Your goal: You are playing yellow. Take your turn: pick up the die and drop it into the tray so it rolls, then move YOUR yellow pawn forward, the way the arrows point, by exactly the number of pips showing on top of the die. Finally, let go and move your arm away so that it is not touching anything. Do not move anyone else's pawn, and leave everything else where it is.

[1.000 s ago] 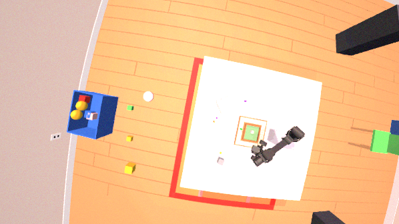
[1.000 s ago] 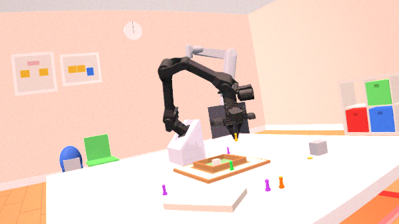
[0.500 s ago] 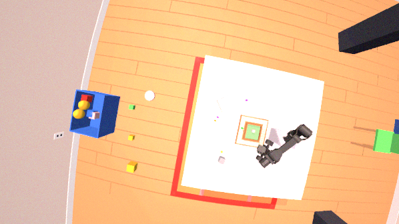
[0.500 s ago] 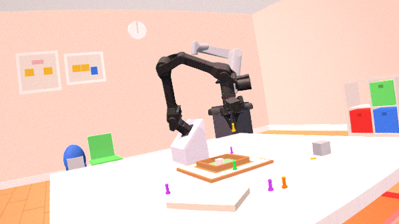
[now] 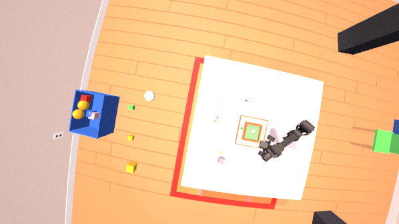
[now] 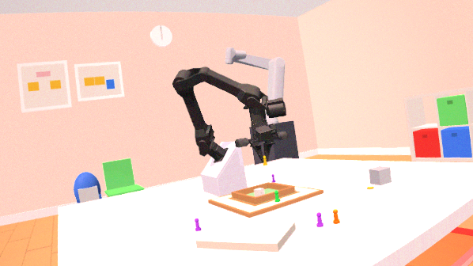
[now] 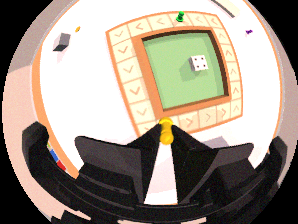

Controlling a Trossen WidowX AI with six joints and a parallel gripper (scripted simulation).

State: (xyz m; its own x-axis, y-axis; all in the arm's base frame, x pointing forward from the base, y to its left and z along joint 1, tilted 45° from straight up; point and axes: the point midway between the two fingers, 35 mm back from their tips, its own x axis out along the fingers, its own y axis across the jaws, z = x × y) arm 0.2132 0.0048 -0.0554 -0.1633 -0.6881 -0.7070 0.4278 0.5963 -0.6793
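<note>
Now: the green tray floor 50 mm ahead of my gripper tip, 70 mm to the right of it and 100 mm below it. Also, from my gripper tip: yellow pawn 10 mm above; white die 50 mm ahead, 90 mm to the right, 80 mm below; green pawn 160 mm ahead, 110 mm to the right, 80 mm below.
</note>
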